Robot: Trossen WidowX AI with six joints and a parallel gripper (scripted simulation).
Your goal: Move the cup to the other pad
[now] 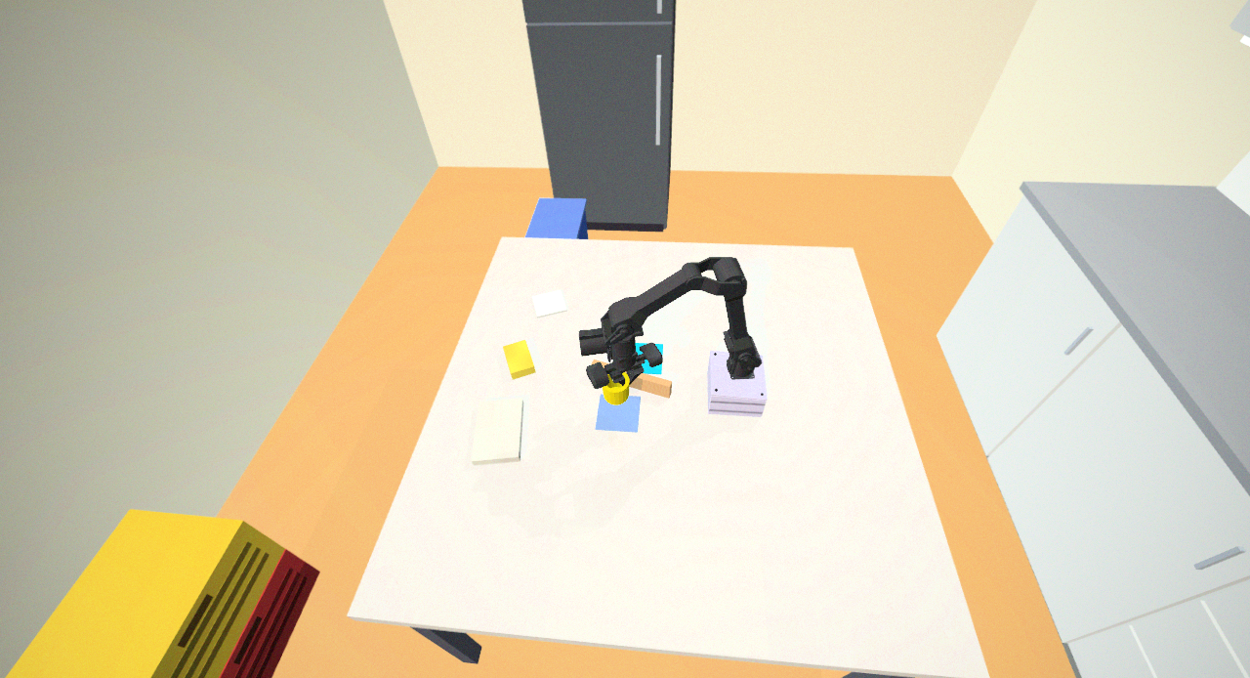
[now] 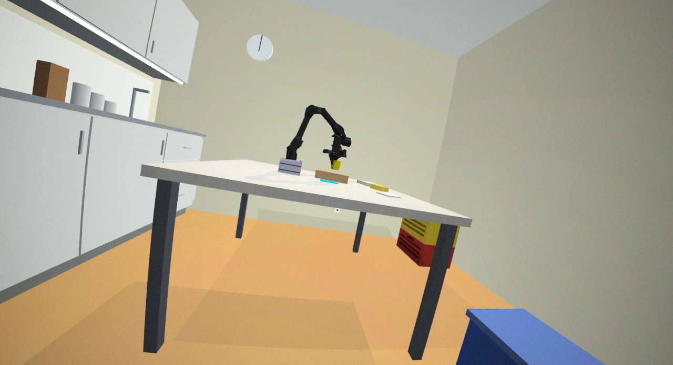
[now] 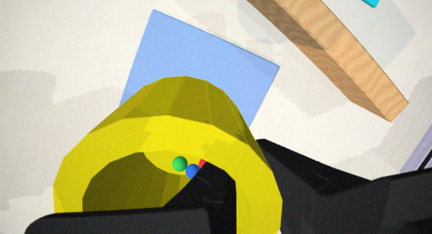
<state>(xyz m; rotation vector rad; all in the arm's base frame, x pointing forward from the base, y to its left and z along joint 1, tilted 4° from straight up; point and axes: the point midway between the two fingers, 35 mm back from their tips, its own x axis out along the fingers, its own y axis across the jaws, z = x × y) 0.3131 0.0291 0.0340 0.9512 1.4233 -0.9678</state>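
Now: the cyan pad 17 cm to the right of my gripper tip, 12 cm below it and 6 cm behind it. Round my gripper tip: red marble 2 cm to the left, 2 cm below, 1 cm ahead; then yellow cup 2 cm ahead, 1 cm to the left; then blue marble 3 cm to the left, 2 cm below, 2 cm ahead.
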